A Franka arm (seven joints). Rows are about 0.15 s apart.
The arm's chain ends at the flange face. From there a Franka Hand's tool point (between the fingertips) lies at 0.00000 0.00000 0.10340 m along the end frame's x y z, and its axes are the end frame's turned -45 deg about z.
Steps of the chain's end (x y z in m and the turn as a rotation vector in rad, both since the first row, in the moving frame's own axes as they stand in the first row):
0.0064, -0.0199, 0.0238, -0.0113, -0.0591, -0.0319
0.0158, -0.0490, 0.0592, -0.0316, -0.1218, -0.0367
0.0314, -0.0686, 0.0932, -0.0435, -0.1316, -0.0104
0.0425, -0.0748, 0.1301, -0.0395, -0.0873, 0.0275
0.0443, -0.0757, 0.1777, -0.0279, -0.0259, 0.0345
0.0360, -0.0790, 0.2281, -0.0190, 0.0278, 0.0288
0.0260, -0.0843, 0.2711, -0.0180, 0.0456, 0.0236
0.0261, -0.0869, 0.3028, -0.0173, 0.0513, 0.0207
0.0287, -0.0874, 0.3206, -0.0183, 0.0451, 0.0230
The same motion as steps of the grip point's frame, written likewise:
0.0134, -0.0130, 0.0236, 0.0338, -0.0498, -0.0319
0.0345, -0.0298, 0.0584, 0.0638, -0.1085, -0.0367
0.0579, -0.0327, 0.0922, 0.0623, -0.1238, -0.0104
0.0737, -0.0265, 0.1296, 0.0338, -0.0897, 0.0275
0.0809, -0.0221, 0.1776, -0.0014, -0.0380, 0.0345
0.0819, -0.0270, 0.2280, -0.0331, 0.0062, 0.0288
0.0800, -0.0366, 0.2710, -0.0450, 0.0195, 0.0236
0.0823, -0.0380, 0.3026, -0.0485, 0.0240, 0.0207
0.0840, -0.0369, 0.3205, -0.0448, 0.0190, 0.0230

